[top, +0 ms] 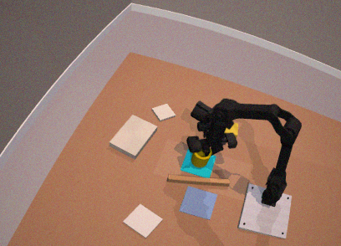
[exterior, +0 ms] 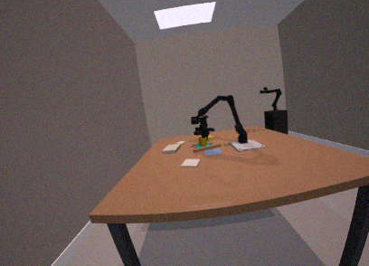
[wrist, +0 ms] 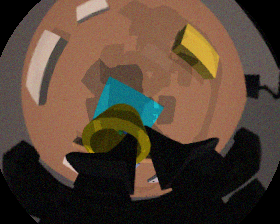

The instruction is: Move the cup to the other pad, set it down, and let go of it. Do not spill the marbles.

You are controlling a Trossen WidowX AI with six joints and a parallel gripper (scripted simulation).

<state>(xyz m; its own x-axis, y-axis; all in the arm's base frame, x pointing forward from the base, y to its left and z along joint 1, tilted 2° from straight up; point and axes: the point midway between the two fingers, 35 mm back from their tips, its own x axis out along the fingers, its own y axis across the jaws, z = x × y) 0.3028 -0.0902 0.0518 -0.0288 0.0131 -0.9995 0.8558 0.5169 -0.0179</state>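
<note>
Right now the yellow cup is 2 cm to the left of my gripper tip and 2 cm ahead of it. Round my gripper tip: thin wooden bar: 10 cm to the left, 4 cm below.
</note>
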